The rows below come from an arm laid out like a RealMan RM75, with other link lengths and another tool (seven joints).
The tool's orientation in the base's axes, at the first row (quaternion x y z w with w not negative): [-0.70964, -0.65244, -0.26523, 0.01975]
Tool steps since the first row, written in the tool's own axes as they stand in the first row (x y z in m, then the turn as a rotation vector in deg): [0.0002, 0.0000, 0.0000, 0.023, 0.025, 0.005]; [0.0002, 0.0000, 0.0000, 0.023, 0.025, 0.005]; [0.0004, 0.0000, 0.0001, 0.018, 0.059, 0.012]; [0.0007, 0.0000, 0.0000, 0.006, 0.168, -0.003]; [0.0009, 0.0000, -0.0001, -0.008, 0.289, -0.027]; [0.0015, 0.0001, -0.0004, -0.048, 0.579, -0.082]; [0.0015, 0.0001, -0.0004, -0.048, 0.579, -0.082]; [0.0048, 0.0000, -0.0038, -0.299, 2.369, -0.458]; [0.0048, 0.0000, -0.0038, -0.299, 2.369, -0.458]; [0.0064, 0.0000, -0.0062, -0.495, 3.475, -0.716]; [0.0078, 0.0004, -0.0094, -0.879, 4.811, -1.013]
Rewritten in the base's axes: [0.0000, 0.0002, 0.0001, 0.025, 0.019, 0.013]; [0.0000, 0.0002, 0.0001, 0.025, 0.019, 0.013]; [0.0000, 0.0004, 0.0001, 0.060, 0.012, 0.016]; [0.0000, 0.0006, 0.0003, 0.156, -0.020, 0.058]; [0.0000, 0.0008, 0.0004, 0.261, -0.060, 0.112]; [0.0000, 0.0012, 0.0010, 0.513, -0.160, 0.235]; [0.0000, 0.0012, 0.0010, 0.513, -0.160, 0.235]; [-0.0013, 0.0030, 0.0052, 2.056, -0.795, 1.026]; [-0.0013, 0.0030, 0.0052, 2.056, -0.795, 1.026]; [-0.0021, 0.0035, 0.0079, 2.999, -1.235, 1.521]; [-0.0029, 0.0036, 0.0113, 4.143, -1.895, 2.046]
